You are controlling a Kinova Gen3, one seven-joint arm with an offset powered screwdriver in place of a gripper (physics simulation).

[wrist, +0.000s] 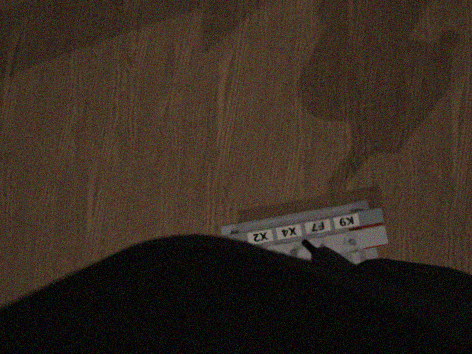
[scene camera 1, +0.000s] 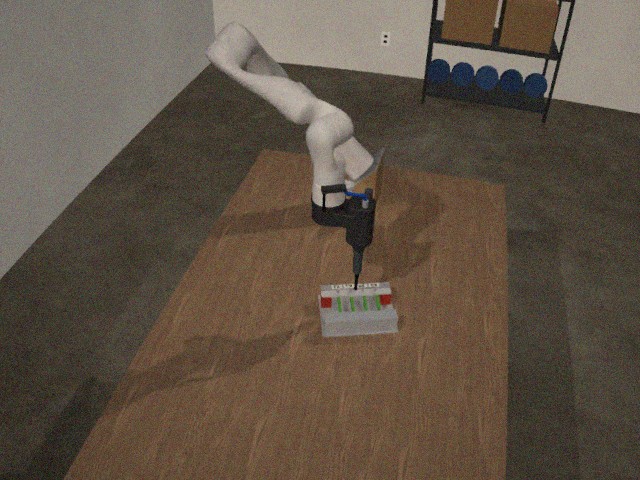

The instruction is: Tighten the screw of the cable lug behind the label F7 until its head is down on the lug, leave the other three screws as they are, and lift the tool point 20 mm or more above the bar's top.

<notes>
In view: a terminal bar [wrist: 373, 236].
</notes>
